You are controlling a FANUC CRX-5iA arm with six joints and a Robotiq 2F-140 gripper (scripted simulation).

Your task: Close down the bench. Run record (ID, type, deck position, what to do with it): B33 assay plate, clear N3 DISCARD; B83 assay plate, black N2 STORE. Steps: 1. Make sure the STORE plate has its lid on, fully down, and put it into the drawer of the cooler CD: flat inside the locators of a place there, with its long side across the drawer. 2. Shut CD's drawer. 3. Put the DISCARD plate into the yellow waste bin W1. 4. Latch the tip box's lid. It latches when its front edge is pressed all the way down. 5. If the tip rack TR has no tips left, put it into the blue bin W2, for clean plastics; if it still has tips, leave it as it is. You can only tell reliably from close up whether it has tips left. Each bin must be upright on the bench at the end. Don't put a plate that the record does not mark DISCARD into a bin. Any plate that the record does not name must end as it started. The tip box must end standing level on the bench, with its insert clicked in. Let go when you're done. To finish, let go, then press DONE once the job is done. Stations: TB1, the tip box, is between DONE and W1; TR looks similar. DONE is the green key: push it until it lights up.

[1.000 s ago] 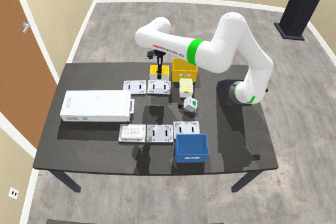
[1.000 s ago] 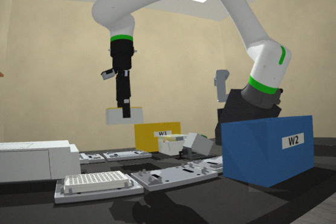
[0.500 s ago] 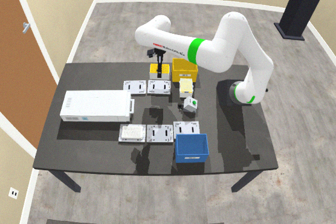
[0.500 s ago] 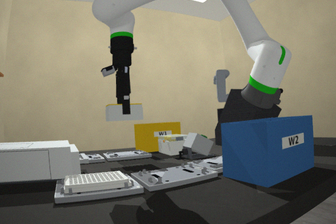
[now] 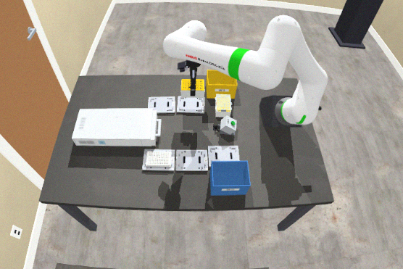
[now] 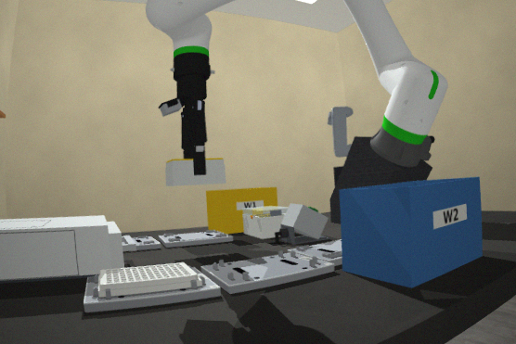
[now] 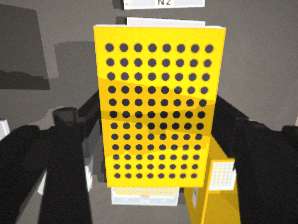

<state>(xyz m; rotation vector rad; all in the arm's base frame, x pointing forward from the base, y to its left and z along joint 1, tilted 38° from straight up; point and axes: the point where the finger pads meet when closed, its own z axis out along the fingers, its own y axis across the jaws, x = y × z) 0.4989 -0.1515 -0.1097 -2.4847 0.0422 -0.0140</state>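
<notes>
My hand is 500 mm to the right of the blue bin W2, 160 mm past it and 150 mm above it. The rest, counted from my hand: clear tip box lid: 180 mm behind, 130 mm below, 10 mm to the left; then yellow tip box insert: 180 mm behind, 130 mm below, 10 mm to the left; then tip rack TR: 10 mm to the right, 10 mm below, 10 mm behind.
</notes>
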